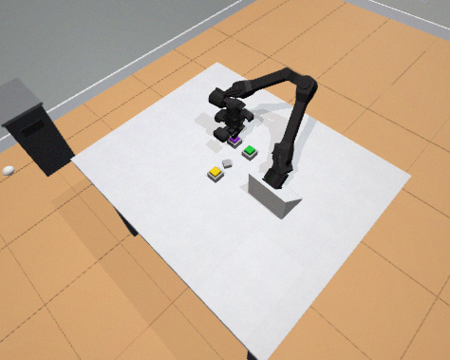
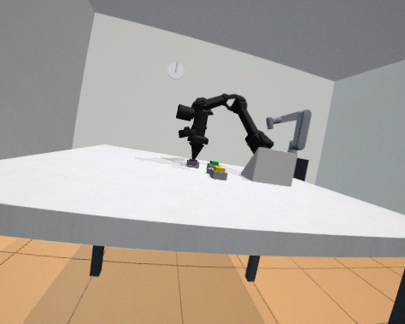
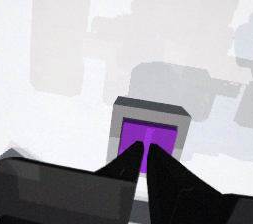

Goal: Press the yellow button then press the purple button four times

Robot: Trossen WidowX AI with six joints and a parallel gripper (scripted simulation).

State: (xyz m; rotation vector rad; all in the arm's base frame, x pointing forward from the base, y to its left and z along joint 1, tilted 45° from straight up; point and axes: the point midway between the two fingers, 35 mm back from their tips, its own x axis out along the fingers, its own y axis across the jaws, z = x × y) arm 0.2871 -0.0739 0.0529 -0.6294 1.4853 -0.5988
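The purple button lies 10 mm below my gripper tip. The rest, counted from my gripper tip: small grey block (60 mm behind, 110 mm to the left, 20 mm below); then green button (90 mm behind); then yellow button (70 mm behind, 180 mm to the left).
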